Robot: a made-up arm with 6 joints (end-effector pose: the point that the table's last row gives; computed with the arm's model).
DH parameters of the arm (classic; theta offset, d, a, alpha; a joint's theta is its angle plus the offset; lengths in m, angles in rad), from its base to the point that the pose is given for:
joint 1: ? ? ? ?
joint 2: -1.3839 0 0.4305 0
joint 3: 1.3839 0 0.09 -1.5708
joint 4: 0 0.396 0 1.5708
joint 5: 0 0 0.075 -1.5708
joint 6: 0 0.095 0 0
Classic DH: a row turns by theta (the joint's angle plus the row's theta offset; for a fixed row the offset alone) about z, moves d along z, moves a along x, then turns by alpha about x.
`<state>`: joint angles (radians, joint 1 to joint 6).
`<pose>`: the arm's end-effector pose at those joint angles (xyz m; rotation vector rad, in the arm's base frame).
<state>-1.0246 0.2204 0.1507 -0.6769 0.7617 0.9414</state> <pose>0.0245 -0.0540 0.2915 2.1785 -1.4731 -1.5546</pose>
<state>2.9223 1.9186 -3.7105 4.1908 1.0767 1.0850</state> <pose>-0.8110 0.2234 0.4100 -0.4585 -1.0659 -1.6908</pose>
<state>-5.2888 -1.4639 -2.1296 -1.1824 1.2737 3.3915</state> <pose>-0.3204 -0.6099 0.9495 0.5809 0.9822 0.3163</pose>
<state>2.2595 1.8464 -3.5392 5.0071 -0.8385 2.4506</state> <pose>-0.5791 0.5216 0.3882 -0.6462 -1.1434 0.8111</pose>
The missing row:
joint 1: 0 0.407 0 -1.5708
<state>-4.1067 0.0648 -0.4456 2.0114 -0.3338 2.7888</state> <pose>-0.1074 0.3171 0.4131 -0.6622 2.8284 0.4739</pose>
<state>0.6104 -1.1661 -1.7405 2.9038 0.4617 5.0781</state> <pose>-0.2438 -0.1777 1.1627 0.1311 -0.2083 -0.8157</pose>
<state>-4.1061 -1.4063 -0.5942 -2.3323 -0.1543 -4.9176</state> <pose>-0.0634 -0.0212 0.7806 0.1158 -1.4192 -1.5801</pose>
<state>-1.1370 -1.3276 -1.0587 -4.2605 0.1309 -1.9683</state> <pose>-0.0902 0.0622 0.9937 0.7695 -0.3593 2.0022</pose>
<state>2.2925 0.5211 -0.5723 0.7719 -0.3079 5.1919</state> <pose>-0.2549 0.3955 0.2791 -0.7915 -2.8864 -0.4975</pose>
